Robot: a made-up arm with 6 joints. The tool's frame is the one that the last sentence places.
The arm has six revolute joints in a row. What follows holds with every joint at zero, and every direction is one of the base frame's.
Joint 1 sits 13 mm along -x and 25 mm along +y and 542 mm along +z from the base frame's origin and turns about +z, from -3.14 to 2.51 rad.
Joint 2 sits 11 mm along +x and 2 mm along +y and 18 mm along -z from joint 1 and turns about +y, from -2.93 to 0.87 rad.
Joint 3 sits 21 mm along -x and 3 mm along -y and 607 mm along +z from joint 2 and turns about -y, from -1.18 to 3.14 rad.
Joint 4 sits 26 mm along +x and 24 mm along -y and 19 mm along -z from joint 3 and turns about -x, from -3.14 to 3.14 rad.
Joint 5 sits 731 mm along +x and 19 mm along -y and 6 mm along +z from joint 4 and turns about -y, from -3.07 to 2.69 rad.
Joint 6 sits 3 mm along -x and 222 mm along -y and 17 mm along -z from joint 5 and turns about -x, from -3.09 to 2.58 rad.
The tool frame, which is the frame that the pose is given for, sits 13 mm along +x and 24 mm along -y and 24 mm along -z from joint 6; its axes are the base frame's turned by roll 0, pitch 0 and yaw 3.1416 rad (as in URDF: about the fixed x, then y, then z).
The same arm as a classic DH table. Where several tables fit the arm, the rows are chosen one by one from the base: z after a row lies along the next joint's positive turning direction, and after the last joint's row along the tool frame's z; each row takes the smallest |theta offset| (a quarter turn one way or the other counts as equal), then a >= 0, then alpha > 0; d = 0 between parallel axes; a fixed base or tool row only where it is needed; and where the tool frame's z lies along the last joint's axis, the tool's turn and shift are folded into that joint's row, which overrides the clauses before.
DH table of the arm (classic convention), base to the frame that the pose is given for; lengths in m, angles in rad. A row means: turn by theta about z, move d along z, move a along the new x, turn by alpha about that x. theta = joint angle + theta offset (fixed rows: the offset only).
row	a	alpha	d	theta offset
base (fixed)	-0.0282	0.0000	0.0000	-1.0913
joint 1	0.0110	-1.5708	0.5240	1.0913
joint 2	-0.6074	3.1416	0.0000	1.5362
joint 3	0.0190	1.5708	0.0250	-0.0346
joint 4	-0.0060	-1.5708	-0.7570	0.0000
joint 5	0.0170	1.5708	0.2410	0.0000
joint 6	0.0240	-1.5708	-0.0100	1.5708
tool (fixed)	0.0000	0.0000	-0.0240	-1.5708
Joint limits (rad, base to tool): -3.1400..2.5100 -2.9300..0.8700 -1.1800..3.1400 -3.1400..3.1400 -3.0700..2.6900 -3.0900..2.5800

